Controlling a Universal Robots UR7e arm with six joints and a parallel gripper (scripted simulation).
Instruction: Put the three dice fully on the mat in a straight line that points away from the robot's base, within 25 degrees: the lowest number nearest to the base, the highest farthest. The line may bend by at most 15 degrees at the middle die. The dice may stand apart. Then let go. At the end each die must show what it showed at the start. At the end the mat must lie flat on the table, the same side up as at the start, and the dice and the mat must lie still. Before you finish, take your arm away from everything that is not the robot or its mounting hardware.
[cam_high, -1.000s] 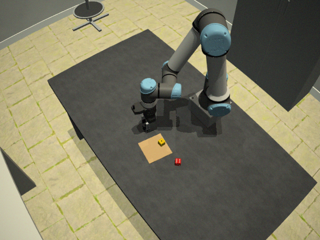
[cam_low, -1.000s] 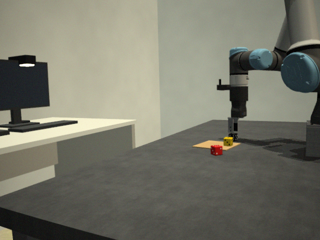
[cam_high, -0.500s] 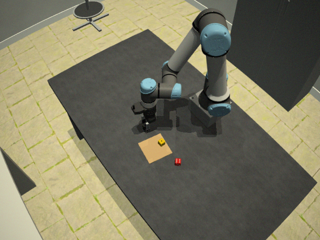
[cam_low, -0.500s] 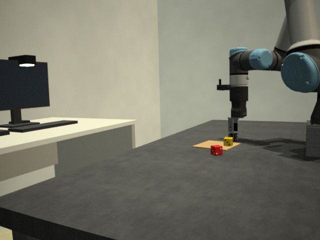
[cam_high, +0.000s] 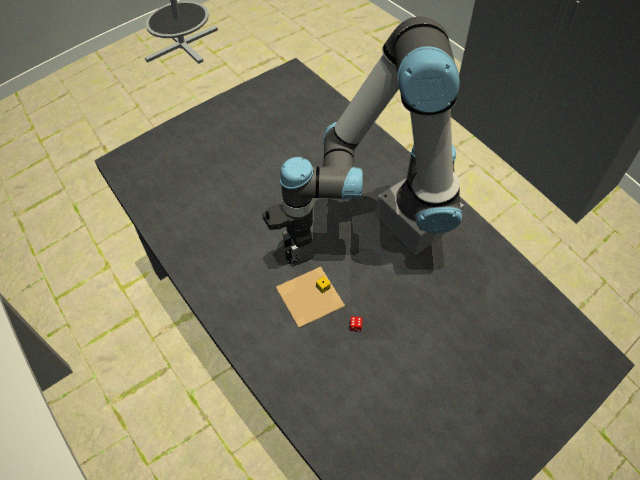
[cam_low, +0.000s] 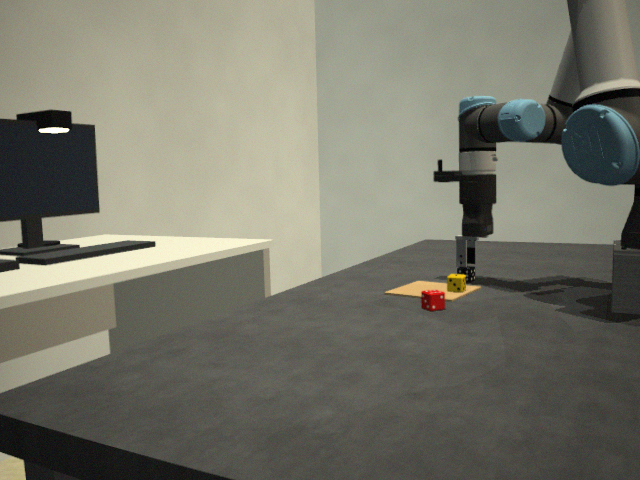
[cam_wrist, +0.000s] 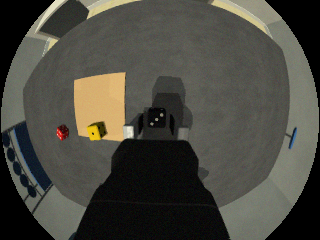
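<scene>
My hand is 4 cm above the black die. Round my hand: tan mat (13 cm to the left, 5 cm below, 2 cm ahead); then yellow die (13 cm to the left, 3 cm below, 2 cm behind); then red die (27 cm to the left, 4 cm below, 3 cm behind).
</scene>
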